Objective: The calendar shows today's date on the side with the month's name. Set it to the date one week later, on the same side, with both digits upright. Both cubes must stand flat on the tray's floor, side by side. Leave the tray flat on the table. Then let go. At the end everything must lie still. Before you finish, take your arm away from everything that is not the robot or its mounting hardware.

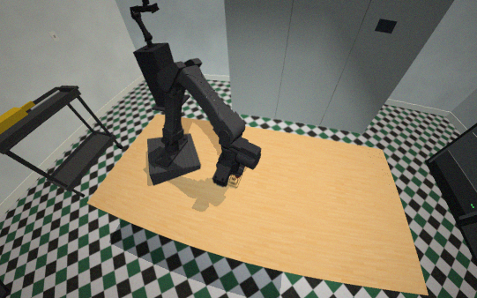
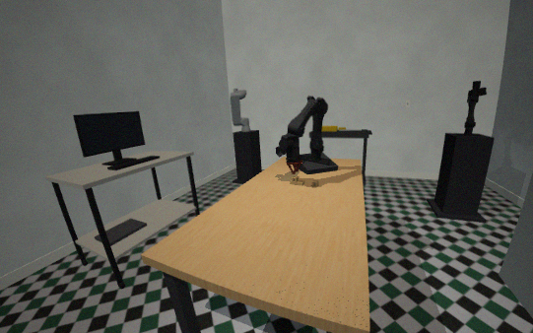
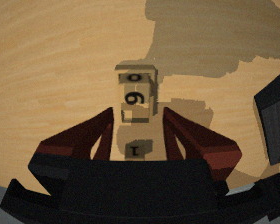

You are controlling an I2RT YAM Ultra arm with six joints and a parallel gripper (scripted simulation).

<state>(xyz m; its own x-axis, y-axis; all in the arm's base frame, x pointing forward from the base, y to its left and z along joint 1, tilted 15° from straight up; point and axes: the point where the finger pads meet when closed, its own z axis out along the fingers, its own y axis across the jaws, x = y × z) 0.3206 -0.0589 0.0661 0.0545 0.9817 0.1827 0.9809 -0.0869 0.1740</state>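
Now: the wooden cube 50 mm below my hand. From my hand the other things lie so: wooden tray (20 mm to the left, 60 mm below).
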